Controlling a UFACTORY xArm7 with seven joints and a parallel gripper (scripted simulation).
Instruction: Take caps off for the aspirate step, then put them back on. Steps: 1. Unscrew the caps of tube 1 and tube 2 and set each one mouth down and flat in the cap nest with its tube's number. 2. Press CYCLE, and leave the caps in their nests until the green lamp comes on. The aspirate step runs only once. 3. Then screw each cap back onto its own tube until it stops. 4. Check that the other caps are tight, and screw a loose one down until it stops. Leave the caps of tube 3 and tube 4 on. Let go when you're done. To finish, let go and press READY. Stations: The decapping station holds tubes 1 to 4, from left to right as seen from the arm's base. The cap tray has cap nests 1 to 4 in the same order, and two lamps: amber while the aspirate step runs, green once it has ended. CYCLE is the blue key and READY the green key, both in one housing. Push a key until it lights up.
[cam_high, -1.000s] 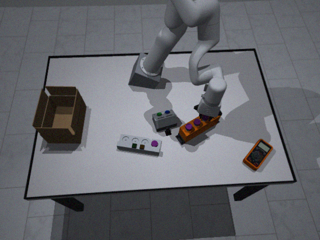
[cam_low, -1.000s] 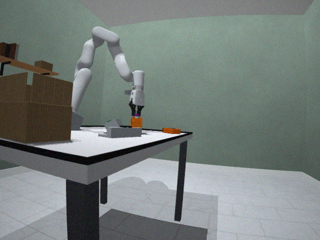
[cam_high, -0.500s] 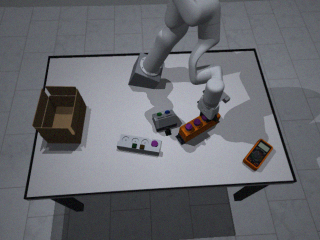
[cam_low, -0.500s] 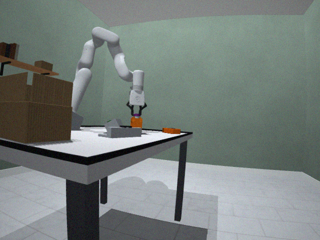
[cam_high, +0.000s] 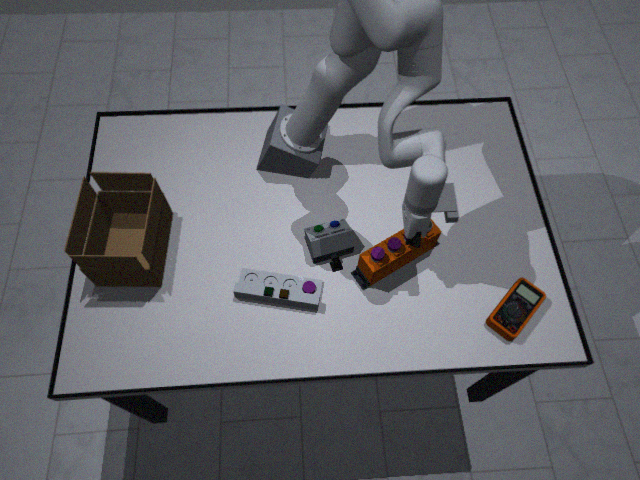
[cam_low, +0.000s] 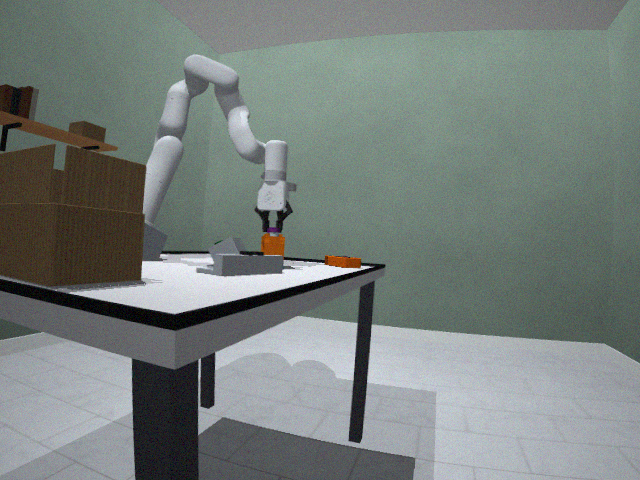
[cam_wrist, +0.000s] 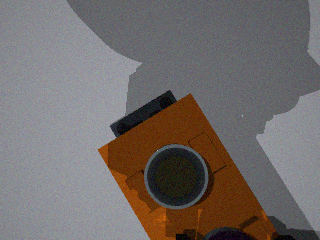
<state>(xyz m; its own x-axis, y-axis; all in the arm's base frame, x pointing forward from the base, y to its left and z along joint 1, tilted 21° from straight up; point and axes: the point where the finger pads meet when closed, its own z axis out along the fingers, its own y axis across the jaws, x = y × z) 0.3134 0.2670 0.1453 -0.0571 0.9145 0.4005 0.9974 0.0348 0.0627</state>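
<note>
Right now my hand is 10 mm above the purple cap. The rest, counted from my hand: tube 1: 40 mm to the left, 30 mm behind, 10 mm below; blue key: 190 mm to the right, 60 mm below, 50 mm behind; grey key housing: 210 mm to the right, 80 mm below, 20 mm behind.
</note>
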